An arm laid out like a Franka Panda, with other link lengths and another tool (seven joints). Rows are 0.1 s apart.
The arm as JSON. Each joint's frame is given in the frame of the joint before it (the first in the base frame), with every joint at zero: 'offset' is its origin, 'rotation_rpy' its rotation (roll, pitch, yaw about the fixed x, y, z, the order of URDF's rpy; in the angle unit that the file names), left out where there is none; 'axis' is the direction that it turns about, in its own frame. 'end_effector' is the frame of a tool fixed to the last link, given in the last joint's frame.
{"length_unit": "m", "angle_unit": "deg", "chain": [
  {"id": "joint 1", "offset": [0.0, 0.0, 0.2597], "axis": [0.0, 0.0, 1.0]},
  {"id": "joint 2", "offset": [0.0, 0.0, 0.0], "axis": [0.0, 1.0, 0.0]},
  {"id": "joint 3", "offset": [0.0, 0.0, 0.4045], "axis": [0.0, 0.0, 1.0]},
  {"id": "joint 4", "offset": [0.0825, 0.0, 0.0], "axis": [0.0, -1.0, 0.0]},
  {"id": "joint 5", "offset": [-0.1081, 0.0, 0.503], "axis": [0.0, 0.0, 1.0]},
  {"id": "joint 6", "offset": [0.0, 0.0, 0.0], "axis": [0.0, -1.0, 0.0]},
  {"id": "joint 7", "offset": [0.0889, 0.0, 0.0], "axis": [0.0, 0.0, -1.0]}
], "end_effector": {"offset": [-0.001, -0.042, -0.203], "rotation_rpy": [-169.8, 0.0, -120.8]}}
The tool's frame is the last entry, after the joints.
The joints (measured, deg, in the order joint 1, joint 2, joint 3, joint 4, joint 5, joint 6, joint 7), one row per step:
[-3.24 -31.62 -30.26 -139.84 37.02 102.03 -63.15]
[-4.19 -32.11 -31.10 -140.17 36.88 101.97 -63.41]
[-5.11 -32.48 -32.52 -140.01 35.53 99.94 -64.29]
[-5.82 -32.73 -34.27 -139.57 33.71 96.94 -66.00]
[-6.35 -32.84 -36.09 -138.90 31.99 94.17 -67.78]
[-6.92 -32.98 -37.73 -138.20 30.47 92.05 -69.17]
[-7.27 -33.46 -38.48 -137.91 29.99 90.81 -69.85]
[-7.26 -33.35 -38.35 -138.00 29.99 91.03 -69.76]
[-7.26 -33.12 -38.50 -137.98 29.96 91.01 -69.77]
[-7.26 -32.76 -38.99 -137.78 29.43 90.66 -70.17]
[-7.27 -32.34 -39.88 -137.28 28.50 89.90 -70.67]
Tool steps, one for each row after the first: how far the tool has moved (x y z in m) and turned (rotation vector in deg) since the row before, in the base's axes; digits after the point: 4 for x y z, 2 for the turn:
[-0.0081 -0.0123 -0.0010 0.40 -0.35 -1.32]
[-0.0143 -0.0133 -0.0013 0.28 0.18 0.38]
[-0.0168 -0.0124 -0.0013 0.24 0.05 1.61]
[-0.0156 -0.0130 -0.0001 0.18 -0.15 1.46]
[-0.0144 -0.0138 0.0009 0.03 -0.23 0.74]
[-0.0084 -0.0052 0.0035 0.30 -0.53 0.40]
[0.0011 0.0006 -0.0013 -0.10 0.17 -0.07]
[-0.0002 -0.0012 -0.0018 0.08 0.22 -0.10]
[-0.0025 -0.0041 -0.0029 -0.14 0.29 0.19]
[-0.0053 -0.0077 -0.0023 -0.20 0.41 0.24]

